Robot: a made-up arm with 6 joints. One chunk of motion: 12 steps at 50 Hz.
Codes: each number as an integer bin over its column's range. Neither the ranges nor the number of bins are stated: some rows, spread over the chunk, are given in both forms.
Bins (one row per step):
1: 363 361 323 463 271 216
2: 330 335 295 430 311 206
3: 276 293 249 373 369 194
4: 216 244 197 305 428 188
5: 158 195 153 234 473 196
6: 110 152 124 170 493 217
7: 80 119 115 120 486 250
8: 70 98 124 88 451 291
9: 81 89 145 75 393 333
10: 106 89 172 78 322 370
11: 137 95 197 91 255 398
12: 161 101 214 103 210 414
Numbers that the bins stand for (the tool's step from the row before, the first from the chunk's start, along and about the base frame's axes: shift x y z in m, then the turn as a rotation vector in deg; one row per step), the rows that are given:
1: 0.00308 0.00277 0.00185 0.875 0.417 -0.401
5: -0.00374 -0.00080 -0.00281 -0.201 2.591 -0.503
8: -0.00667 -0.00289 -0.00360 -0.887 2.354 -0.019
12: -0.00364 -0.00283 -0.00114 -0.816 -0.240 0.606
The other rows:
2: 0.00198 0.00221 0.00108 0.720 0.847 -0.452
3: 0.00018 0.00131 -0.00018 0.452 1.472 -0.513
4: -0.00181 0.00025 -0.00160 0.132 2.107 -0.543
6: -0.00534 -0.00173 -0.00360 -0.502 2.806 -0.396
7: -0.00634 -0.00244 -0.00385 -0.736 2.731 -0.228
9: -0.00631 -0.00308 -0.00303 -0.948 1.730 0.194
10: -0.00547 -0.00308 -0.00229 -0.934 0.966 0.383
11: -0.00444 -0.00295 -0.00160 -0.873 0.245 0.525

